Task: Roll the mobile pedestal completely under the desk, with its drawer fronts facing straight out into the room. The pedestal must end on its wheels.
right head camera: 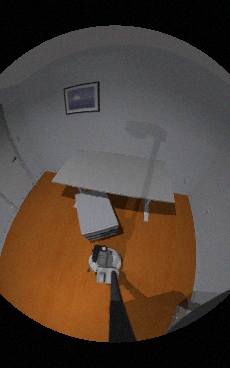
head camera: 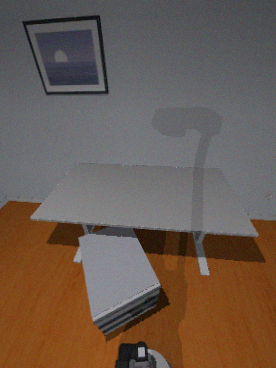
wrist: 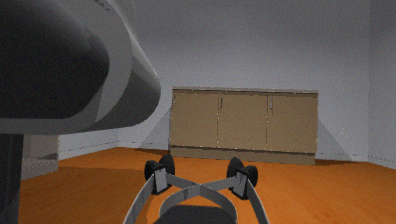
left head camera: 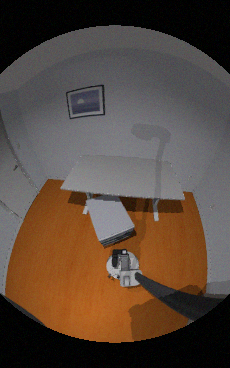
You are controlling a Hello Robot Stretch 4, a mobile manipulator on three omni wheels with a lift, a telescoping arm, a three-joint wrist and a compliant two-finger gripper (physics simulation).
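Observation:
The pedestal (head camera: 120, 265) (left head camera: 111, 217) (right head camera: 96, 215) is a light grey box standing upright. Its back end is at the desk's front edge, left of centre and close to the left leg; most of its body sticks out into the room. Its striped drawer fronts (head camera: 131, 311) face the robot's side, turned somewhat to the right. Its wheels are hidden. The desk (head camera: 125, 195) (left head camera: 120, 175) (right head camera: 110, 172) has a pale top and stands near the wall. My gripper (wrist: 201, 168) is open and empty in the wrist view, facing away from the pedestal, with no contact on it.
The desk's left leg (head camera: 78, 257) and right leg (head camera: 202, 260) stand on the orange wooden floor (head camera: 35, 300). The robot's round base (left head camera: 114, 265) (right head camera: 116, 254) is just in front of the pedestal. A low wooden cabinet (wrist: 243, 122) stands against a wall in the wrist view.

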